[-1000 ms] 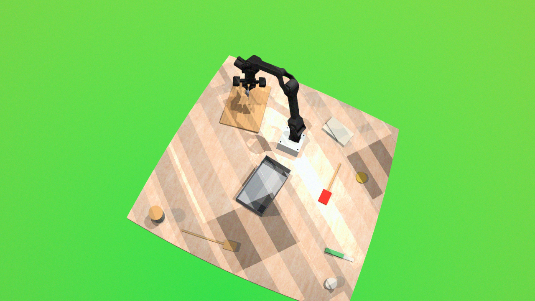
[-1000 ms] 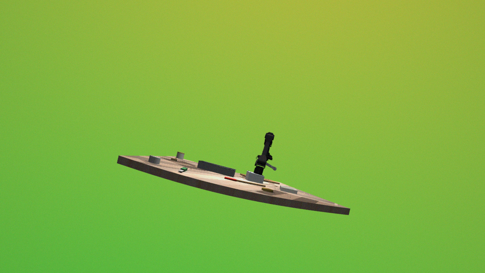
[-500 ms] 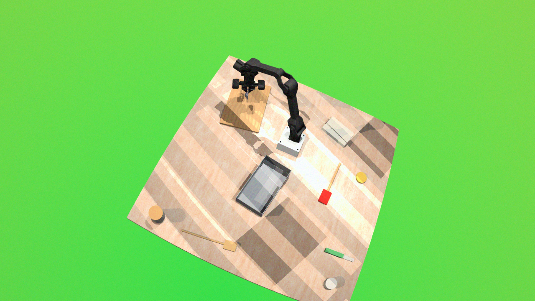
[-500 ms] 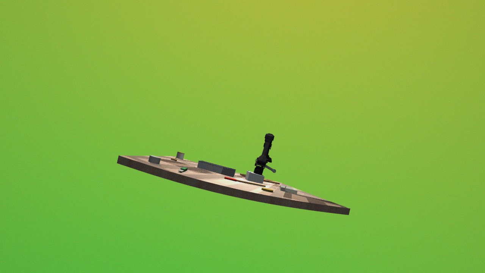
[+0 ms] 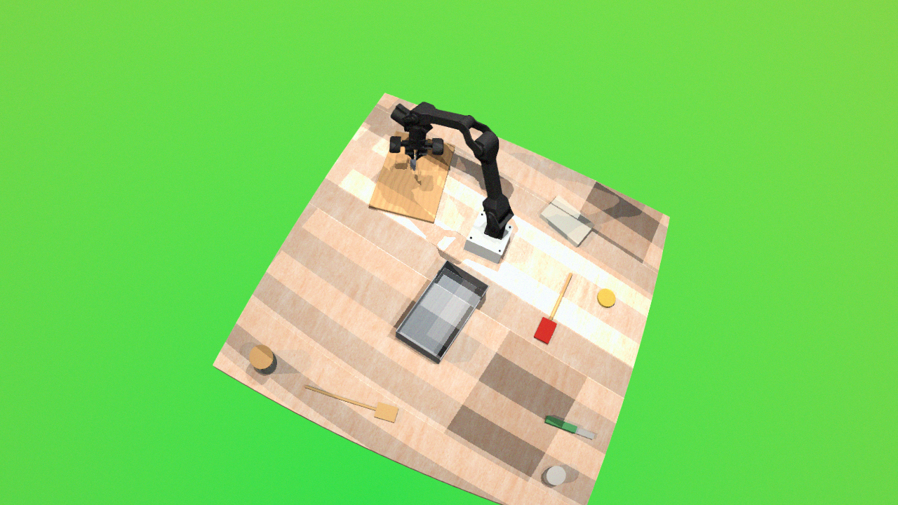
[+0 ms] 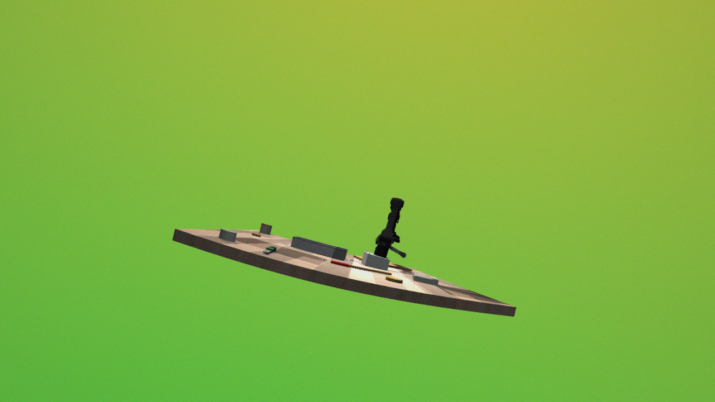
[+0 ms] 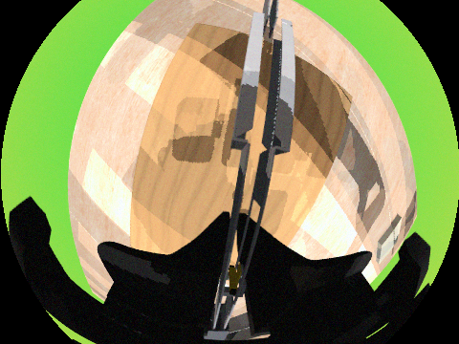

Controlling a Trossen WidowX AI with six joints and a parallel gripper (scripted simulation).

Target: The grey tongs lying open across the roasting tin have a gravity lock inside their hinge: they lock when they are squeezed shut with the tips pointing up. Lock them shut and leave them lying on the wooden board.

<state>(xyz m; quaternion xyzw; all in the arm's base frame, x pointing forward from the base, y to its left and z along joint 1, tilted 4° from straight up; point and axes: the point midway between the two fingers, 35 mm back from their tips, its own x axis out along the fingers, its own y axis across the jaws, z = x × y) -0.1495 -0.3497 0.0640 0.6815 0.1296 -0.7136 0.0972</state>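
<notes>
My gripper tip is 9 cm above the wooden board. Round my gripper tip: roasting tin: 49 cm ahead, 27 cm to the left, 7 cm below; then white block: 60 cm to the left, 9 cm below, 2 cm behind.
</notes>
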